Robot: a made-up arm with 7 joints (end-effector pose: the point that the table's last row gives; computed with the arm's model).
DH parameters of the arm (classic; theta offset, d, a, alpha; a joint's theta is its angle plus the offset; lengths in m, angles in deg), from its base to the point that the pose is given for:
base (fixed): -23.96 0 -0.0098 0
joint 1: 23.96 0.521 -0.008 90
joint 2: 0 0.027 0.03 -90
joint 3: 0 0.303 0.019 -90
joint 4: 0 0.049 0.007 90
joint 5: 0 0.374 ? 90
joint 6: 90 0.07 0.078 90
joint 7: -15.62 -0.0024 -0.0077 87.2
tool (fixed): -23.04 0.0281 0 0
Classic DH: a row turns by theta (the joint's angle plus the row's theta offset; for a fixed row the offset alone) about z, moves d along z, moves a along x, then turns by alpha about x.
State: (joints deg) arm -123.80 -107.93 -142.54 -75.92 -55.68 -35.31 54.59
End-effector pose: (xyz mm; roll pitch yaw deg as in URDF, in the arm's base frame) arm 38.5 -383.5 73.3 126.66 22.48 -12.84
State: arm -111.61 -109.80 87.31 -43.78 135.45 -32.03 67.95
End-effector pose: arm -540.6 -449.7 423.8 92.42 -10.12 -116.45
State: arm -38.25 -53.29 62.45 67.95 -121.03 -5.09 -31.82
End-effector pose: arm 600.8 -37.6 696.9 -137.49 40.95 59.02
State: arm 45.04 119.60 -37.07 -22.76 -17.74 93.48 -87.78
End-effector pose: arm -397.6 -310.3 111.6 -85.43 -65.09 -169.90
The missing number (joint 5, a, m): 0.027
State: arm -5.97 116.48 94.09 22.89 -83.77 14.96 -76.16
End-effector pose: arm -645.1 160.8 195.1 44.69 14.42 41.46
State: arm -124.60 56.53 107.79 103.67 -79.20 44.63 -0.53
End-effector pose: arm 464.5 40.1 523.6 -161.27 66.98 52.89
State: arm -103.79 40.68 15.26 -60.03 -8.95 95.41 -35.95
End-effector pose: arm 3.0 532.3 697.1 -34.95 26.78 -36.34
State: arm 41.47 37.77 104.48 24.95 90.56 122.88 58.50
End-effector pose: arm -402.7 -118.7 962.4 54.75 32.36 65.49
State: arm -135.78 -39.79 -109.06 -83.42 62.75 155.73 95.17
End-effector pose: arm -101.9 -376.6 739.8 89.17 -60.51 177.73
